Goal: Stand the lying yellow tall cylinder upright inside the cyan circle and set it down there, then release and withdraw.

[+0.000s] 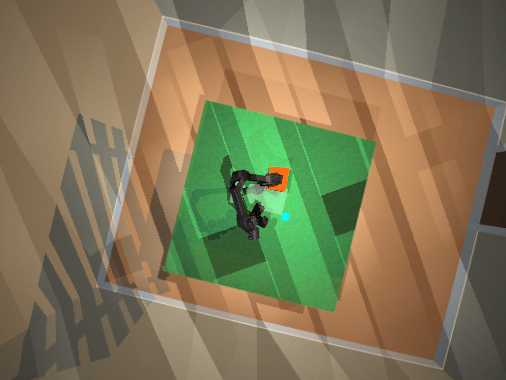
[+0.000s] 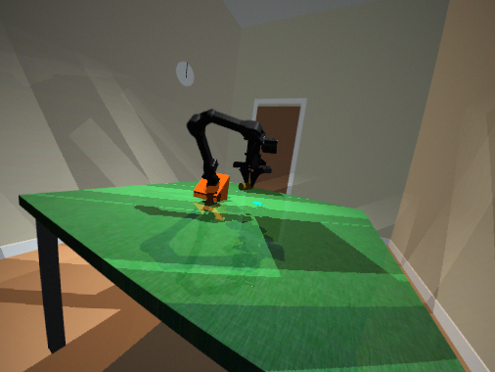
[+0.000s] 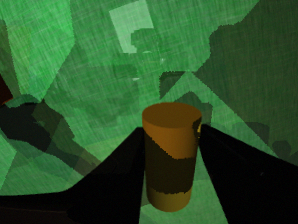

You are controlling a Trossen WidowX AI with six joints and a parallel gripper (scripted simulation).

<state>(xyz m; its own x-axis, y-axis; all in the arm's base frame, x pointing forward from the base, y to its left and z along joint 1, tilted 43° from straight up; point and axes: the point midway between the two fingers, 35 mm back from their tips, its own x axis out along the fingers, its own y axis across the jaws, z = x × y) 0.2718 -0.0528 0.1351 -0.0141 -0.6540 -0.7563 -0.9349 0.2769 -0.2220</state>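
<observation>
Now: the cyan circle 2 cm behind my gripper tip, 23 cm to the left of it and 13 cm below it. Round my gripper tip: yellow tall cylinder (1 cm behind, 2 cm to the right).
</observation>
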